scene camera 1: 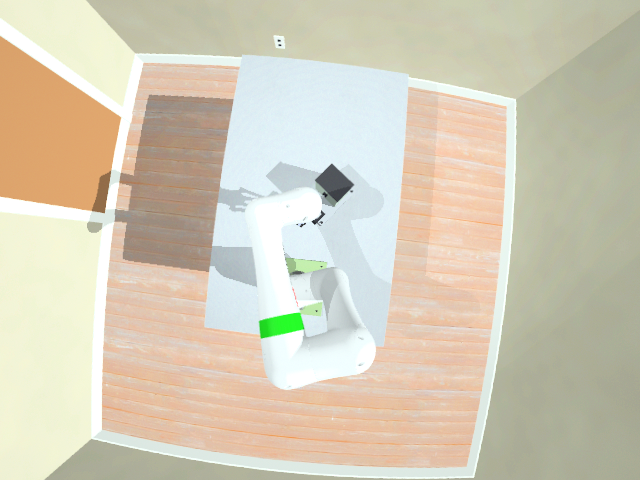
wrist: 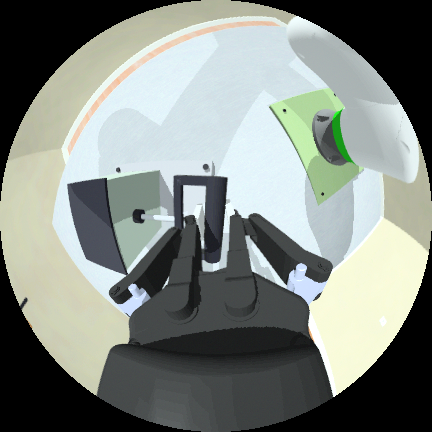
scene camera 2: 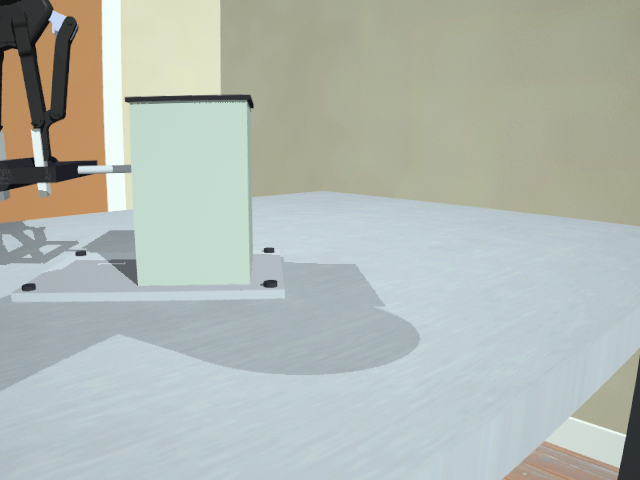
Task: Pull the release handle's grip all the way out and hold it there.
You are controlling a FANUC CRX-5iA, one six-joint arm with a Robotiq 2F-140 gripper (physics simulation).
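Note:
The release handle's box (scene camera 1: pixel 334 182) (scene camera 2: pixel 191 191) (wrist: pixel 135 220) is pale green with a dark lid and stands upright on a light base plate (scene camera 2: pixel 206 294) (wrist: pixel 187 166). A light rod (scene camera 2: pixel 98 168) (wrist: pixel 159 218) sticks out of the box's side and joins the dark frame-shaped grip (scene camera 2: pixel 72 170) (wrist: pixel 215 215), which stands apart from the box. My gripper (scene camera 2: pixel 20 193) (wrist: pixel 214 209) is shut on the grip's outer bar, one finger passing through the frame's opening and one outside it. In the scene camera 2 view the grip and gripper are cut by the left edge. In the scene camera 1 view the arm hides most of the grip.
The table (scene camera 1: pixel 320 113) (scene camera 2: pixel 439 268) carries the box and the arm. The arm's base stands on a green plate (scene camera 1: pixel 310 265) (wrist: pixel 300 130). The arm's white links (scene camera 1: pixel 271 268) (wrist: pixel 370 100) reach over the table. Black bolts (scene camera 2: pixel 270 283) stand up at the base plate's corners.

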